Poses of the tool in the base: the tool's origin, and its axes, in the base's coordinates. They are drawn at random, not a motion.
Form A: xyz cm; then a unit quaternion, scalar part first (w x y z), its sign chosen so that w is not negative.
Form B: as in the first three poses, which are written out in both.
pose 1, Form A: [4.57 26.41 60.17 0.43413 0.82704 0.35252 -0.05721]
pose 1, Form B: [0.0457 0.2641 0.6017 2.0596 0.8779 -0.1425]
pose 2, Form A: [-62.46 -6.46 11.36 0.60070 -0.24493 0.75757 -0.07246]
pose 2, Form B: [-0.6246 -0.0646 0.1136 -0.5676 1.7557 -0.1679]
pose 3, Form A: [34.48 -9.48 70.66 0.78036 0.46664 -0.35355 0.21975]
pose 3, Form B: [0.3448 -0.0948 0.7066 1.0082 -0.7639 0.4748]
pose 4, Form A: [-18.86 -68.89 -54.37 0.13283 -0.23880 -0.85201 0.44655]
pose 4, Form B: [-0.1886 -0.6889 -0.5437 -0.6927 -2.4716 1.2954]
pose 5, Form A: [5.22 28.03 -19.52 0.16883 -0.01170 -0.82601 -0.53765]
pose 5, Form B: [0.0522 0.2803 -0.1952 -0.0333 -2.3484 -1.5286]
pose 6, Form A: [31.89 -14.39 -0.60 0.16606 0.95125 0.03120 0.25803]
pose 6, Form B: [0.3189 -0.1439 -0.0060 2.7086 0.0888 0.7347]
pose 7, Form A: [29.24 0.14 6.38 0.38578 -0.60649 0.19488 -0.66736]
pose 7, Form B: [0.2924 0.0014 0.0638 -1.5445 0.4963 -1.6995]
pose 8, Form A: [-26.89 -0.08 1.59 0.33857 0.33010 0.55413 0.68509]
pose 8, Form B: [-0.2689 -0.0008 0.0159 0.8598 1.4433 1.7844]
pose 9, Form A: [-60.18 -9.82 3.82 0.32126 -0.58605 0.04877 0.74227]
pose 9, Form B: [-0.6018 -0.0982 0.0382 -1.5394 0.1281 1.9497]
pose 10, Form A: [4.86 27.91 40.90 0.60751 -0.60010 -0.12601 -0.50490]
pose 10, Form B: [0.0486 0.2791 0.4090 -1.3869 -0.2912 -1.1669]
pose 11, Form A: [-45.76 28.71 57.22 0.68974 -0.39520 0.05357 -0.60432]
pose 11, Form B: [-0.4576 0.2871 0.5722 -0.8839 0.1198 -1.3515]
